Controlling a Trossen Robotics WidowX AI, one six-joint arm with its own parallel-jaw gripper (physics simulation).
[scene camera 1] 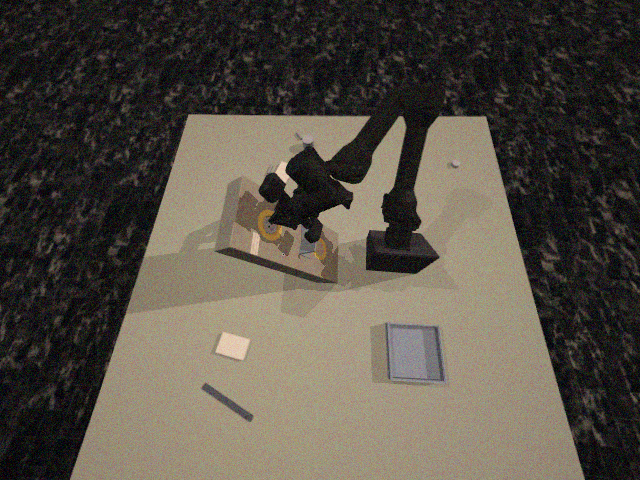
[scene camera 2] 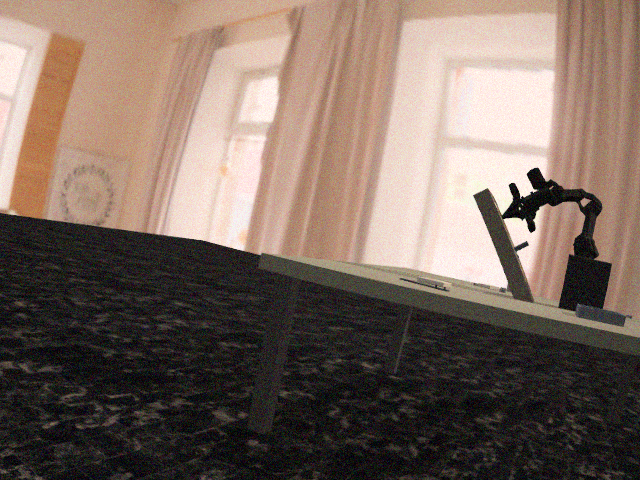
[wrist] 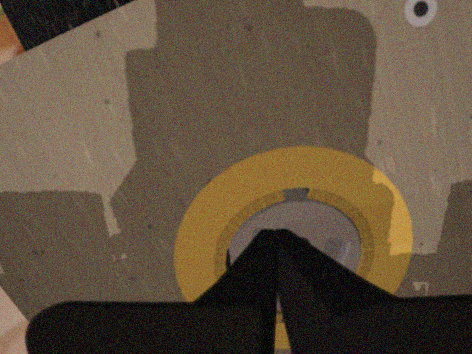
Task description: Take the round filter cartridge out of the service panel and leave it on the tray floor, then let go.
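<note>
The round filter cartridge point(scene camera 1: 268, 227) point(wrist: 305, 215) is a grey disc inside a yellow ring point(wrist: 200, 235) on the upright, tilted service panel point(scene camera 1: 235, 242) point(scene camera 2: 498, 240) point(wrist: 60, 125). My gripper point(scene camera 1: 272, 221) point(scene camera 2: 505, 217) point(wrist: 273, 242) is shut and empty. Its closed tips are in front of the disc in the wrist view and hide its lower part; whether they touch it is unclear. The tray point(scene camera 1: 442, 356) point(scene camera 2: 599, 315), a shallow blue-grey box, stands on the table with its floor bare.
A blue-grey part point(scene camera 1: 307, 249) and a second yellow ring point(scene camera 1: 321, 250) are on the panel's right part. The arm's black base point(scene camera 1: 398, 260) stands right of the panel. A pale block point(scene camera 1: 232, 346) and a dark bar point(scene camera 1: 227, 401) lie on the table point(scene camera 1: 320, 413).
</note>
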